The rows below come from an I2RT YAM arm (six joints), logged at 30 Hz.
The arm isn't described. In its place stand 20 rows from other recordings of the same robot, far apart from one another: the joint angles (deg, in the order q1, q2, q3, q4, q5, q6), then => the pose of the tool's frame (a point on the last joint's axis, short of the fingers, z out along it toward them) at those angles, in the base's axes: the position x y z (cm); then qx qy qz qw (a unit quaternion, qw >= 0).
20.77 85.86 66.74 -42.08 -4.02 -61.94 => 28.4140, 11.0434, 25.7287, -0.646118, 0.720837, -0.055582, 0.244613
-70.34 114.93 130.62 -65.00 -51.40 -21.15 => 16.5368, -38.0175, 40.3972, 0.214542, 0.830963, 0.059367, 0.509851
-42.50 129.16 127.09 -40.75 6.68 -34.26 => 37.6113, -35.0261, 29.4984, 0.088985, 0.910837, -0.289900, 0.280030
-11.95 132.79 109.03 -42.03 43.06 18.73 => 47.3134, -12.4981, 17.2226, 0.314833, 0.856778, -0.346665, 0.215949
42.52 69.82 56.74 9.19 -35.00 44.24 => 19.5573, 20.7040, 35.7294, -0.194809, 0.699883, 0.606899, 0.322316
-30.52 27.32 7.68 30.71 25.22 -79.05 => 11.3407, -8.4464, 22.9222, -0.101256, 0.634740, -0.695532, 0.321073
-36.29 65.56 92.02 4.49 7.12 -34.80 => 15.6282, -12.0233, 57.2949, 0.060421, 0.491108, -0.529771, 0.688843
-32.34 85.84 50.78 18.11 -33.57 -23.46 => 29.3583, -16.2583, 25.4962, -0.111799, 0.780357, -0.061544, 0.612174
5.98 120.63 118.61 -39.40 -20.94 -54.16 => 47.7943, 6.2858, 32.1041, -0.513789, 0.738215, -0.013900, 0.436883
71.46 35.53 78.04 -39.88 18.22 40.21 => 2.7378, 4.6629, 48.1647, -0.073420, 0.687617, 0.529389, 0.491467
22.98 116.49 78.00 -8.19 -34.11 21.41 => 39.5312, 18.9323, 16.8984, -0.120416, 0.886953, 0.385682, 0.223750
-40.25 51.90 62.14 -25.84 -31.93 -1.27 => 15.5582, -10.7041, 39.5825, 0.098740, 0.777410, -0.001176, 0.621195
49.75 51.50 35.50 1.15 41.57 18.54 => 15.0468, 14.1181, 28.4463, 0.009093, 0.771873, 0.087232, 0.629698
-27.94 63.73 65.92 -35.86 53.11 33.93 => 18.5478, -13.0600, 36.6680, 0.586386, 0.567937, -0.371523, 0.442233
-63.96 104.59 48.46 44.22 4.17 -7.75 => 16.4497, -34.2569, 17.6403, 0.385845, 0.673823, -0.391630, 0.493671
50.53 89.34 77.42 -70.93 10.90 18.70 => 18.4857, 21.3900, 27.7476, -0.266745, 0.957083, -0.042752, 0.104933
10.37 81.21 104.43 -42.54 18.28 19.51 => 28.0276, 3.9937, 49.0468, 0.155760, 0.795495, 0.022032, 0.585184
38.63 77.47 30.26 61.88 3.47 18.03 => 21.9415, 17.2587, 25.9919, -0.085625, 0.605206, 0.359195, 0.705247
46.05 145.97 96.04 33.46 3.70 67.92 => 38.1598, 39.2538, 8.1326, 0.170857, 0.782476, 0.487535, 0.347632
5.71 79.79 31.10 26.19 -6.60 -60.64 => 27.9242, 3.2034, 18.7046, -0.480992, 0.677289, -0.213340, 0.514211
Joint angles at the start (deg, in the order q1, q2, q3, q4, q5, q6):
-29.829 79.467 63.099 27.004 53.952 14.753
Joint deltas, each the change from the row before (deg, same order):
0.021 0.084 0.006 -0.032 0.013 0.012
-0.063 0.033 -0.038 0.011 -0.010 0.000
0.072 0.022 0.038 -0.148 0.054 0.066
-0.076 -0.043 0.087 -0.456 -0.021 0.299
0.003 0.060 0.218 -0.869 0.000 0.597
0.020 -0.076 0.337 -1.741 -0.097 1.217
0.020 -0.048 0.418 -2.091 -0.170 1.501
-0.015 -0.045 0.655 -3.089 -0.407 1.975
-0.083 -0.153 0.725 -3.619 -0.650 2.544
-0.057 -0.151 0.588 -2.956 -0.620 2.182
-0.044 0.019 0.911 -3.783 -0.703 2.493
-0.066 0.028 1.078 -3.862 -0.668 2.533
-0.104 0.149 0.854 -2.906 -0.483 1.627
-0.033 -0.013 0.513 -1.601 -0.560 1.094
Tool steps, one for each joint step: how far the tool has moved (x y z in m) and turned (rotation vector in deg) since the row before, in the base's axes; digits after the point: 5 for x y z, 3 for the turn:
0.00040 -0.00010 -0.00045 0.058 0.082 0.010
-0.00006 -0.00036 -0.00038 0.028 0.053 -0.053
0.00032 0.00025 -0.00013 0.081 0.044 0.026
-0.00029 -0.00031 0.00001 0.189 -0.011 -0.024
0.00044 -0.00024 -0.00042 0.414 0.025 0.062
0.00017 0.00007 -0.00042 0.773 -0.047 0.223
0.00033 0.00001 -0.00065 0.950 -0.068 0.299
0.00039 -0.00015 -0.00089 1.381 0.131 0.496
-0.00026 -0.00010 -0.00081 1.654 -0.133 0.635
-0.00041 0.00014 -0.00058 1.398 -0.241 0.565
0.00012 -0.00004 -0.00091 1.830 0.022 0.592
-0.00022 0.00001 -0.00010 1.849 -0.096 0.452
-0.00003 -0.00043 -0.00048 1.420 0.270 0.234
-0.00020 0.00016 0.00046 0.800 -0.190 0.404

